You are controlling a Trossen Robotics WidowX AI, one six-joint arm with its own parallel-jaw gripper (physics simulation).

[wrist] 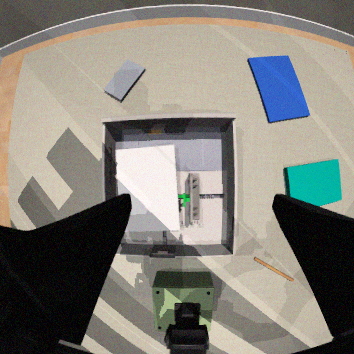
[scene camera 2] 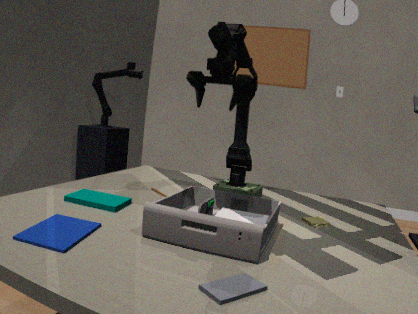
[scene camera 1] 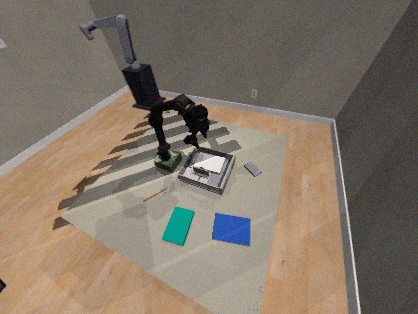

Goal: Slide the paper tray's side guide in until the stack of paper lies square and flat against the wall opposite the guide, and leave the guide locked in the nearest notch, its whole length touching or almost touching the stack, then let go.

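Where they show: gripper, between the fingertips: (wrist: 203, 201) (scene camera 2: 213, 108) (scene camera 1: 202, 143); arm's base, origin of its link: (wrist: 186, 311) (scene camera 2: 236, 184) (scene camera 1: 166, 157).
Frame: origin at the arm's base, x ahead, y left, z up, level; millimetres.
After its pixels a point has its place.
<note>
The grey paper tray (scene camera 1: 200, 185) {x 344, y -105, z -40 mm} (scene camera 2: 170, 229) {x 501, y -22, z -36 mm} (wrist: 230, 175) {x 356, y -99, z -22 mm} stands on the table. The white paper stack (scene camera 1: 214, 163) {x 362, y 103, z -35 mm} (scene camera 2: 230, 216) {x 295, y 70, z -34 mm} (wrist: 147, 175) {x 355, y 101, z -34 mm} lies inside, near the tray's left wall in the wrist view, and looks turned slightly out of square. Whether it lies flat or touches that wall is hard to tell. The side guide (scene camera 2: 204, 207) {x 328, y -1, z -13 mm} (wrist: 195, 197) {x 299, y -18, z -55 mm}, an upright grey bar with a green latch (scene camera 1: 201, 169) {x 308, y -5, z 1 mm} (wrist: 184, 200) {x 301, y 10, z 4 mm}, stands right of the stack in the wrist view, with a narrow gap between bar and stack. My gripper (scene camera 1: 202, 141) {x 342, y 1, z 268 mm} (scene camera 2: 215, 107) {x 342, y 1, z 268 mm} (wrist: 203, 201) {x 342, y 1, z 268 mm} is open and empty, high above the tray.
A teal block (scene camera 1: 178, 226) {x 336, y -393, z -60 mm} (scene camera 2: 97, 199) {x 355, y -366, z -60 mm} (wrist: 314, 182) {x 336, y -372, z -59 mm}, a blue pad (scene camera 1: 231, 229) {x 628, y -285, z -70 mm} (scene camera 2: 57, 232) {x 646, y -269, z -69 mm} (wrist: 279, 88) {x 616, y -275, z -69 mm}, a grey slab (scene camera 1: 253, 169) {x 646, y 179, z -68 mm} (scene camera 2: 233, 288) {x 652, y 190, z -67 mm} (wrist: 125, 80) {x 631, y 181, z -67 mm} and a wooden stick (scene camera 1: 155, 194) {x 70, y -271, z -73 mm} (wrist: 273, 269) {x 73, y -263, z -70 mm} lie around the tray. The green arm base (scene camera 2: 250, 189) {x 39, y 64, z 0 mm} (wrist: 182, 282) {x 79, y 12, z -23 mm} stands close to it.
</note>
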